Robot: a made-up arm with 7 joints. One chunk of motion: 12 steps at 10 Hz.
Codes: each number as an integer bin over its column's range. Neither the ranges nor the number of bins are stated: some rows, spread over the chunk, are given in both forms.
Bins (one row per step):
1: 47 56 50 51 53 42
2: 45 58 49 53 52 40
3: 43 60 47 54 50 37
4: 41 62 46 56 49 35
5: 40 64 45 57 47 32
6: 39 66 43 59 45 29
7: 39 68 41 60 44 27
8: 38 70 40 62 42 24
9: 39 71 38 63 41 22
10: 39 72 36 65 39 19
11: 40 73 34 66 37 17
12: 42 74 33 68 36 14
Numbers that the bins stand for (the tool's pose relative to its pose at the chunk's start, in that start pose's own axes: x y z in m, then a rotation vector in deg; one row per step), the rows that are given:
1: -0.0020 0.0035 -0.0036 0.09 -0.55 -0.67
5: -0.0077 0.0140 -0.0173 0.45 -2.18 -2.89
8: -0.0093 0.0219 -0.0309 0.76 -3.55 -4.67
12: -0.0061 0.0272 -0.0500 1.12 -5.18 -6.89
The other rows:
2: -0.0036 0.0062 -0.0064 0.21 -0.82 -1.11
3: -0.0053 0.0088 -0.0118 0.27 -1.36 -1.78
4: -0.0069 0.0114 -0.0145 0.39 -1.64 -2.22
6: -0.0085 0.0167 -0.0227 0.58 -2.73 -3.56
7: -0.0085 0.0193 -0.0282 0.64 -3.00 -4.00
9: -0.0085 0.0232 -0.0364 0.82 -3.82 -5.11
10: -0.0085 0.0245 -0.0418 0.94 -4.36 -5.78
11: -0.0077 0.0259 -0.0473 1.00 -4.91 -6.22

